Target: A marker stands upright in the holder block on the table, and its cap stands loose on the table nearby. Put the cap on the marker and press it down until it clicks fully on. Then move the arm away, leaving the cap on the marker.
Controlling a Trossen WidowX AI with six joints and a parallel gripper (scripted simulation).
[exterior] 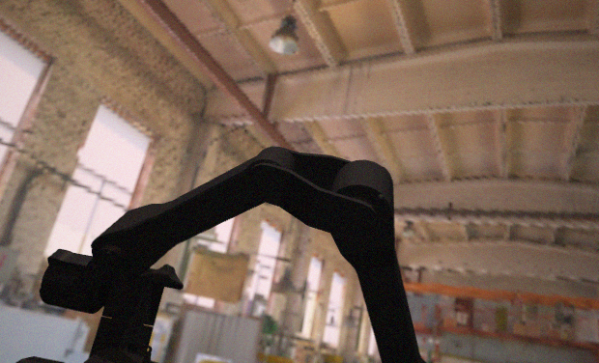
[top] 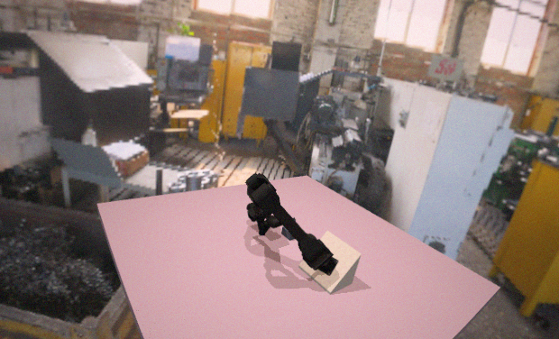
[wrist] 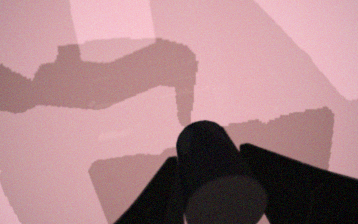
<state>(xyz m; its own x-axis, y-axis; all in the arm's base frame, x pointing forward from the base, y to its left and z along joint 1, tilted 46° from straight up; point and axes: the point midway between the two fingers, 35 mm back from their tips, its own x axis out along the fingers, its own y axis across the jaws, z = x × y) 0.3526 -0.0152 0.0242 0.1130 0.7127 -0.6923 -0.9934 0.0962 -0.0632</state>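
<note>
My gripper tip is 110 mm to the left of the holder block and 80 mm past it. Also, from my gripper tip: cap 10 mm above.
</note>
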